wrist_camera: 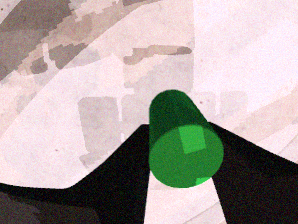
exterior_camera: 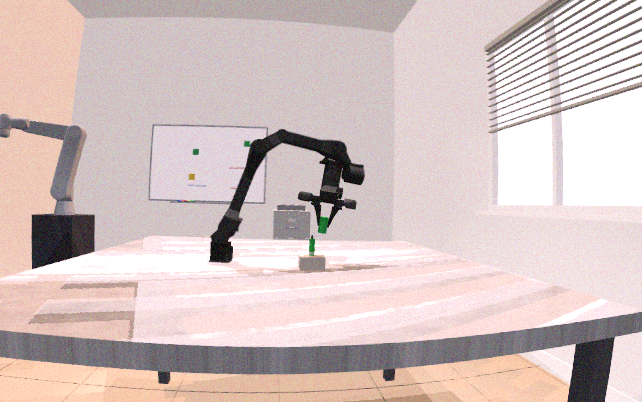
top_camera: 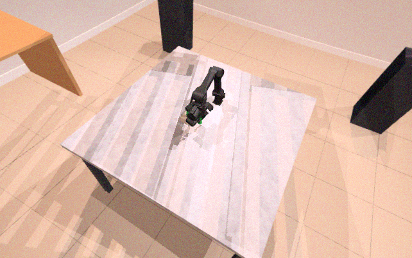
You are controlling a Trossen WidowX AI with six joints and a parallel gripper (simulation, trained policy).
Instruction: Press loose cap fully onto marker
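Now: the holder block 50 mm behind my gripper tip, 120 mm to the right of it and 90 mm below it. From my gripper tip the other things lie so: green cap (10 mm above).
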